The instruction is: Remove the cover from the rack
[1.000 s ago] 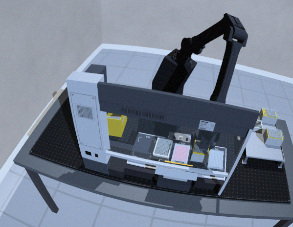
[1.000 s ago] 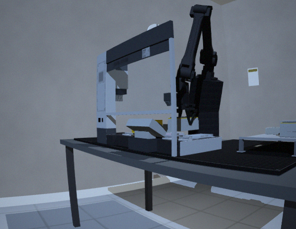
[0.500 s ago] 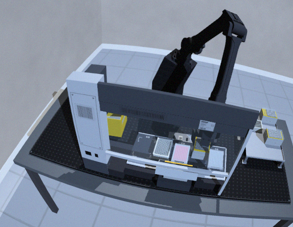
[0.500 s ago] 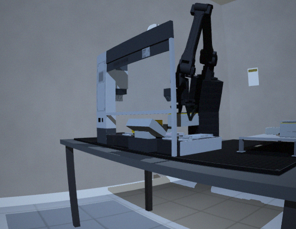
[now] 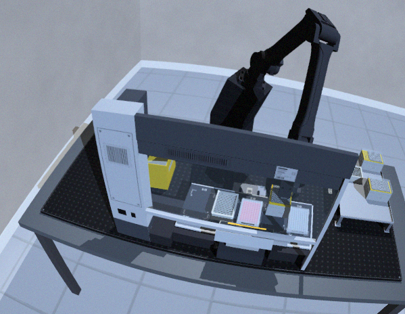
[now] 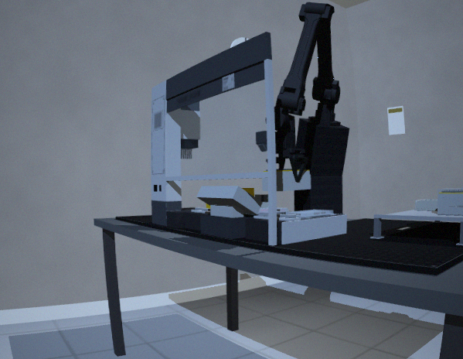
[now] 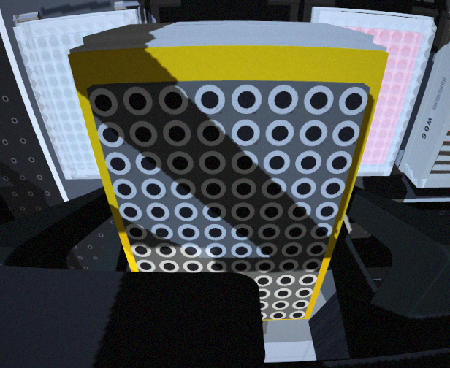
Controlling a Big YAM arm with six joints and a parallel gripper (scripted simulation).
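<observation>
Right now my hand is 10 cm to the left of the pink plate, 10 cm above it and 1 cm short of it. Round my hand: tip rack: 1 cm to the left, 1 cm ahead, 1 cm above; reservoir W06: 20 cm to the right, 10 cm below; clear plate: 10 cm to the left, 10 cm below, 1 cm ahead.
</observation>
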